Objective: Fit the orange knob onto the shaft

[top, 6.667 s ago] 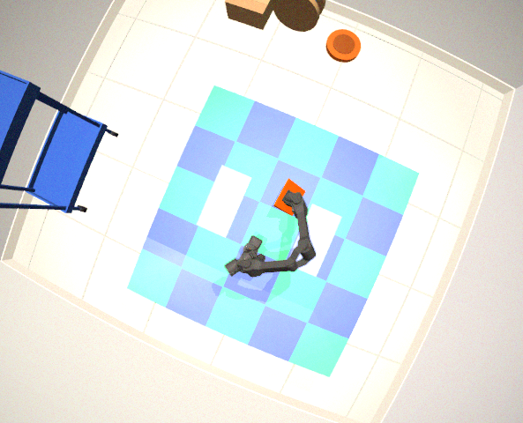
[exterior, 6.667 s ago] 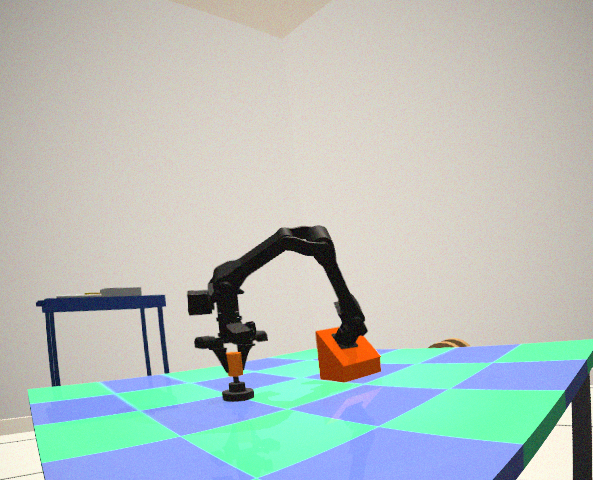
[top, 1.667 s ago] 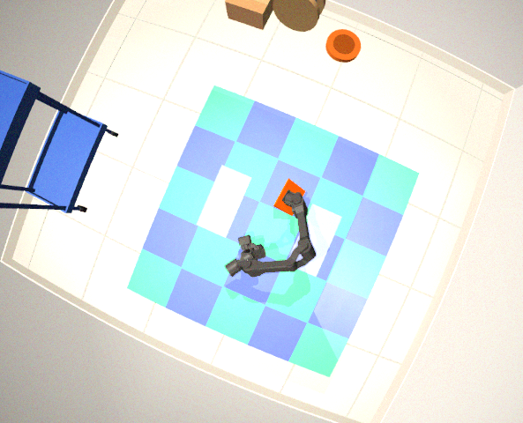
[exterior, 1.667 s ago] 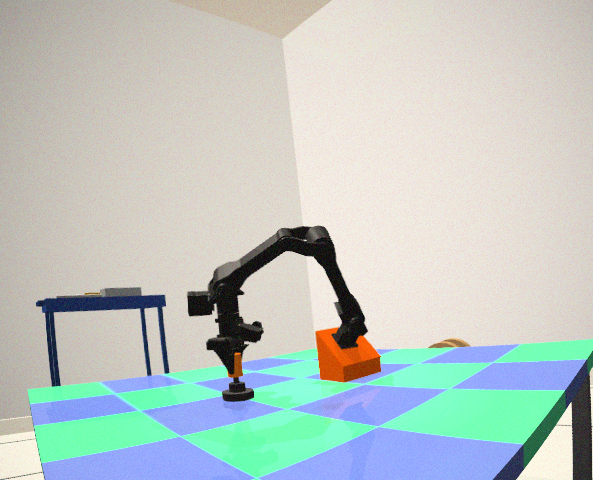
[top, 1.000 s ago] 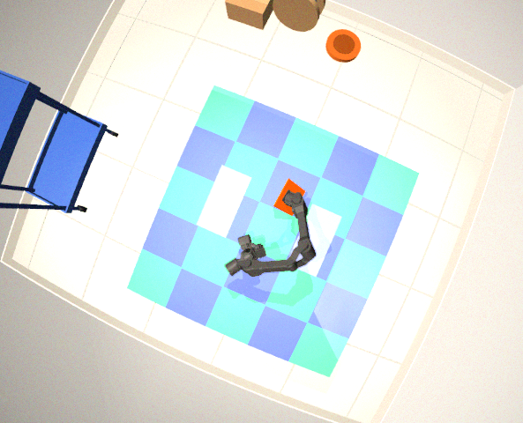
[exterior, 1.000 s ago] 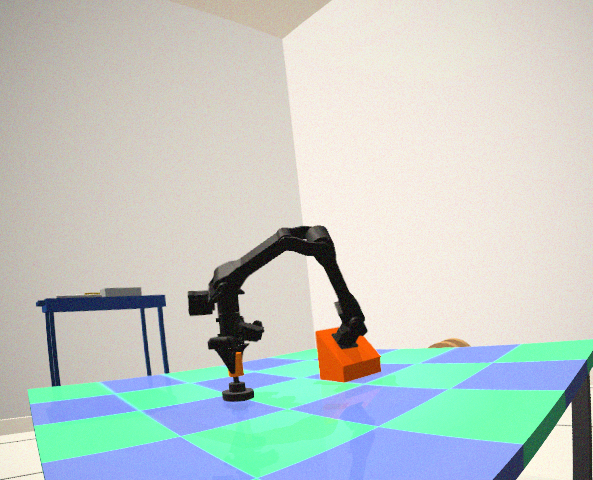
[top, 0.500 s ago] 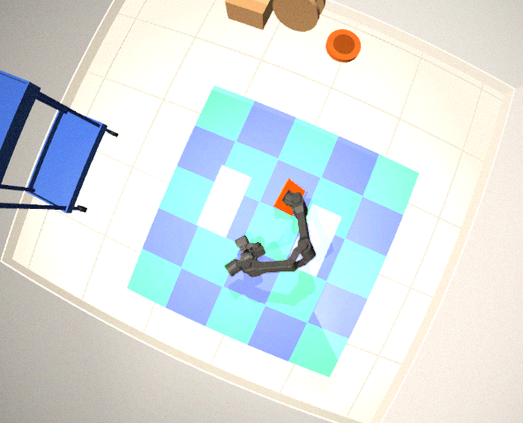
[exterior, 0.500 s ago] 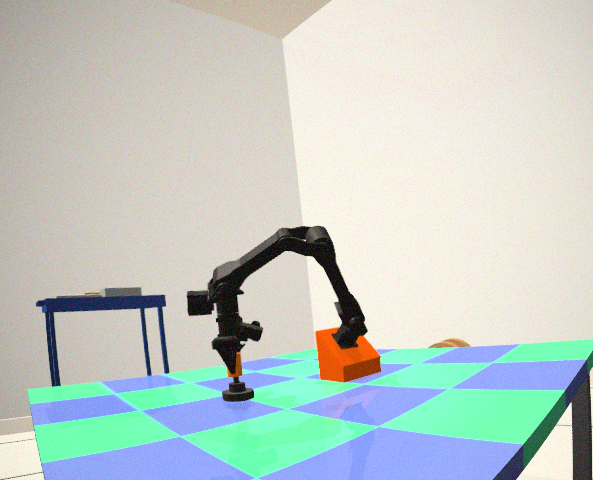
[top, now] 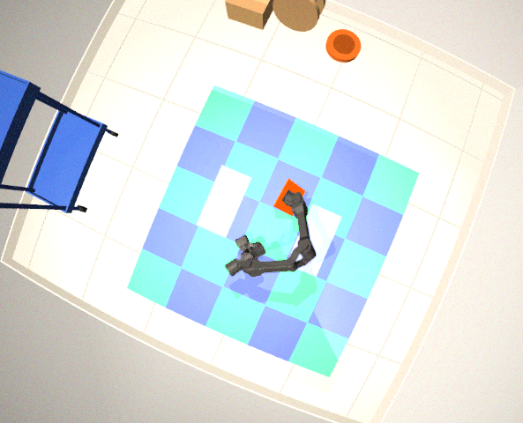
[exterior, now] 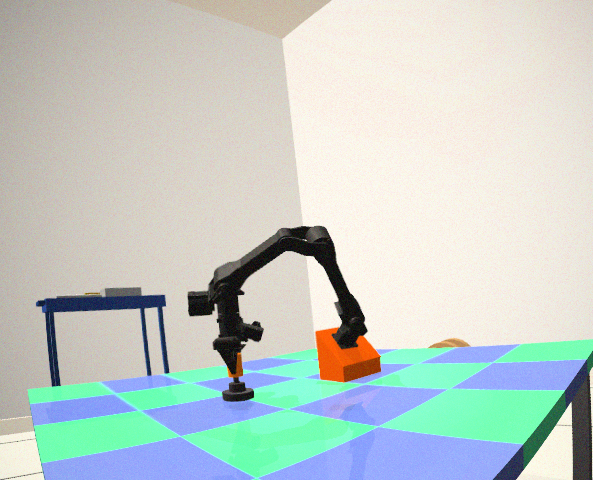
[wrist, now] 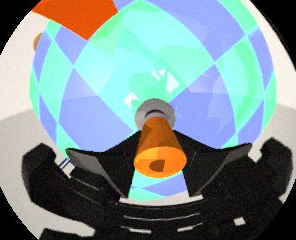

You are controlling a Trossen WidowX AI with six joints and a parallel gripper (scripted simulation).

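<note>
Now: the orange knob 20 mm above my gripper tip. Round my gripper tip: dark round pedestal (40 mm below).
</note>
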